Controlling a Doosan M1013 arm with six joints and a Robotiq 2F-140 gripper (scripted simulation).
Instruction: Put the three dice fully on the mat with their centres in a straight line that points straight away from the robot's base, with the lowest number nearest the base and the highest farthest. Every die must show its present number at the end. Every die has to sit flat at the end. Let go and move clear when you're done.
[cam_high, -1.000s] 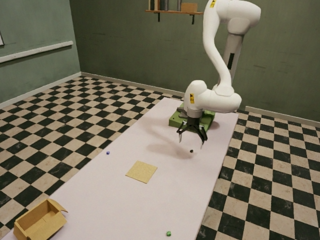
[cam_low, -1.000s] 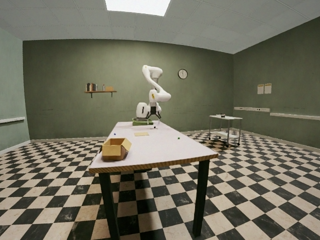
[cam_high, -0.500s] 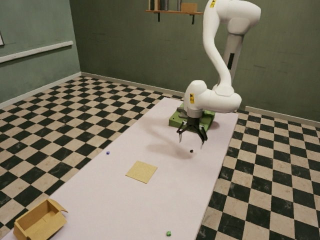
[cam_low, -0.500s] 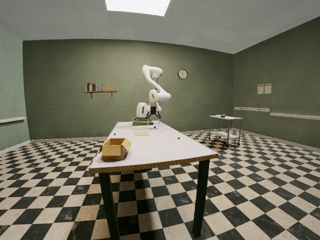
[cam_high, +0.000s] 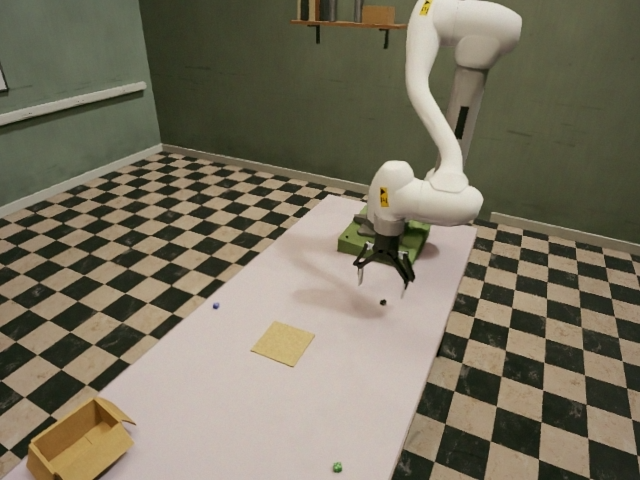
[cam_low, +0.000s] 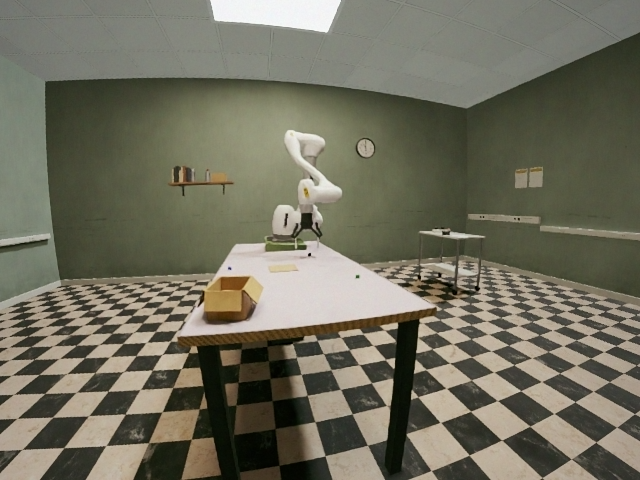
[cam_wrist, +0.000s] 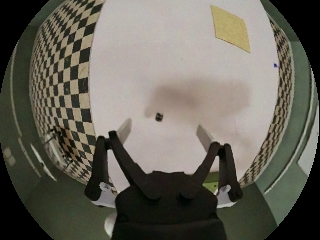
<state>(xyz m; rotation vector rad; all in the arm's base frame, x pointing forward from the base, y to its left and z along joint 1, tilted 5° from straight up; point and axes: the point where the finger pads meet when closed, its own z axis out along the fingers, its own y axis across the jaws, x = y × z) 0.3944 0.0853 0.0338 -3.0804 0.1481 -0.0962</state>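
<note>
The black die is 10 mm ahead of my hand, 10 mm to the left of it and 50 mm below it. Also, from my hand: green die: 590 mm ahead, 60 mm to the left, 50 mm below; blue die: 230 mm ahead, 480 mm to the right, 50 mm below; yellow mat: 290 mm ahead, 220 mm to the right, 60 mm below.
</note>
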